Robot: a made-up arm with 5 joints. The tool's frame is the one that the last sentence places.
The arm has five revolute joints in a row. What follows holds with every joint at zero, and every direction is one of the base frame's.
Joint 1 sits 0.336 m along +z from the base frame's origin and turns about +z.
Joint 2 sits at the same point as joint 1 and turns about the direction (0, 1, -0.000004).
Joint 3 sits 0.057 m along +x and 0.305 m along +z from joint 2 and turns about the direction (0, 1, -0.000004).
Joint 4 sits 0.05 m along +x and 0.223 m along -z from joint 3 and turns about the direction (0, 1, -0.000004).
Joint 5 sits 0.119 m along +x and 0.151 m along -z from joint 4 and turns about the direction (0, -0.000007, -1).
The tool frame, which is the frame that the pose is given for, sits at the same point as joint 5; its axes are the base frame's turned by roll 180, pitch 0 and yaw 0 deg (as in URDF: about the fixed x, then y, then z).
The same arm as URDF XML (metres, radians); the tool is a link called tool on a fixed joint. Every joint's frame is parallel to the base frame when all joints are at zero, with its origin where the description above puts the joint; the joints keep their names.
<robot name="arm">
<joint name="tool_fixed" type="fixed"><parent link="link5"/><child link="tool"/><origin xyz="0 0 0" rpy="3.1416 0 0"/></joint>
<joint name="joint 5" type="continuous"><parent link="link4"/><child link="link5"/><origin xyz="0.119 0 -0.151" rpy="0 0 0"/><axis xyz="0 0 -1"/></joint>
<joint name="joint 4" type="continuous"><parent link="link3"/><child link="link4"/><origin xyz="0.05 0 -0.223" rpy="0 0 0"/><axis xyz="0 1 0"/></joint>
<joint name="joint 3" type="continuous"><parent link="link2"/><child link="link3"/><origin xyz="0.057 0 0.305" rpy="0 0 0"/><axis xyz="0 1 0"/></joint>
<joint name="joint 2" type="continuous"><parent link="link1"/><child link="link2"/><origin xyz="0 0 0" rpy="0 0 0"/><axis xyz="0 1 0"/></joint>
<joint name="joint 1" type="continuous"><parent link="base_link"/><child link="link1"/><origin xyz="0 0 0.336" rpy="0 0 0"/><axis xyz="0 0 1"/></joint>
<link name="base_link"/>
<link name="link1"/>
<link name="link2"/>
<link name="link3"/>
<link name="link4"/>
<link name="link5"/>
<link name="tool"/>
</robot>

